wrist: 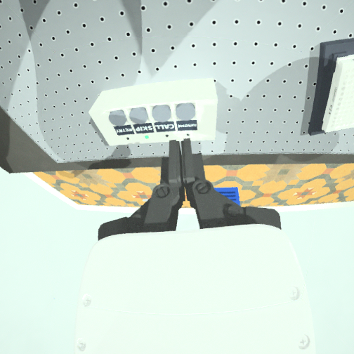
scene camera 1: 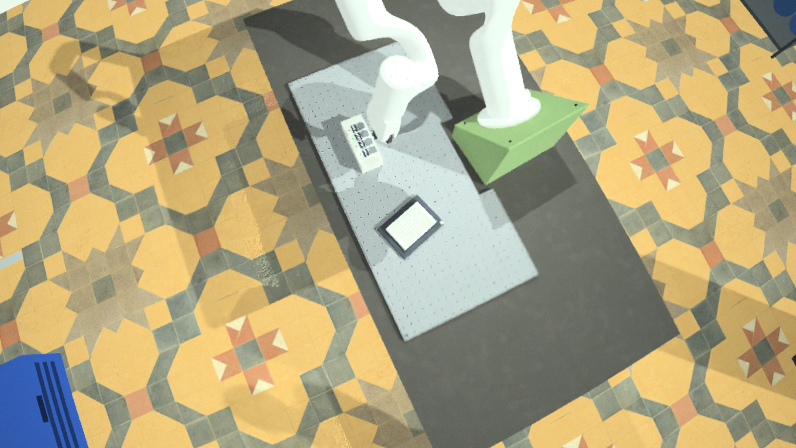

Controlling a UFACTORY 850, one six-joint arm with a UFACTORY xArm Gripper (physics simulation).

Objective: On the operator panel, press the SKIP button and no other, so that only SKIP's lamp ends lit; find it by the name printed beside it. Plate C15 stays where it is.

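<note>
The white operator panel has four grey round buttons. In the wrist view they are the RETRY button, the SKIP button, the CALL button and the RESUME button. SKIP's lamp is lit green; the other three lamps are dark. My gripper is shut and empty. In the wrist view its tips overlap the panel's label-side edge near CALL and RESUME. A pale plate, its name not clearly readable, lies in a dark holder.
The panel and holder stand on a grey perforated board. The green robot base stands beside it, on a dark mat. A blue cabinet stands on the tiled floor.
</note>
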